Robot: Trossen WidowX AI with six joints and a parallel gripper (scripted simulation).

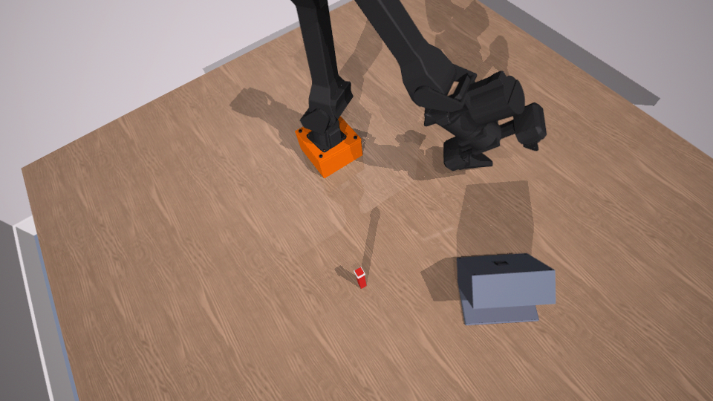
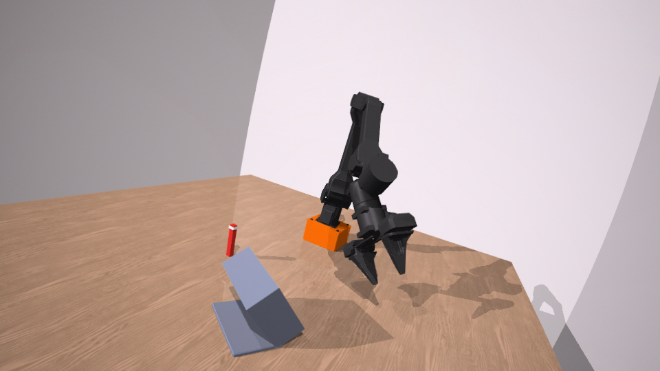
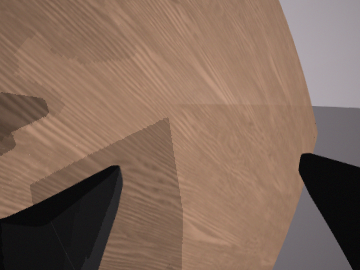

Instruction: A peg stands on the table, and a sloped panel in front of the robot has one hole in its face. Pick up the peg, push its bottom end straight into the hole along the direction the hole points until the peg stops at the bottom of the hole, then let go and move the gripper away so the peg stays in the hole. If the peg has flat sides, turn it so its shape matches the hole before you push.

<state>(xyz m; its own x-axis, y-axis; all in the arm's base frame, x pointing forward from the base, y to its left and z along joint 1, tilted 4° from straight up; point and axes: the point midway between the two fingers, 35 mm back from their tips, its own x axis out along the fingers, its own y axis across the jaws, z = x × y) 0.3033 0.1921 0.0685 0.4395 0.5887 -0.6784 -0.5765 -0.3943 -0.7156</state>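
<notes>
The red peg lies 4 cm behind my gripper tip, 37 cm to the right of it and 4 cm below it. The rest, counted from my gripper tip: sloped panel (14 cm ahead, 19 cm to the right, 4 cm below); then flat grey foot plate (15 cm ahead, 20 cm to the right, 10 cm below).
</notes>
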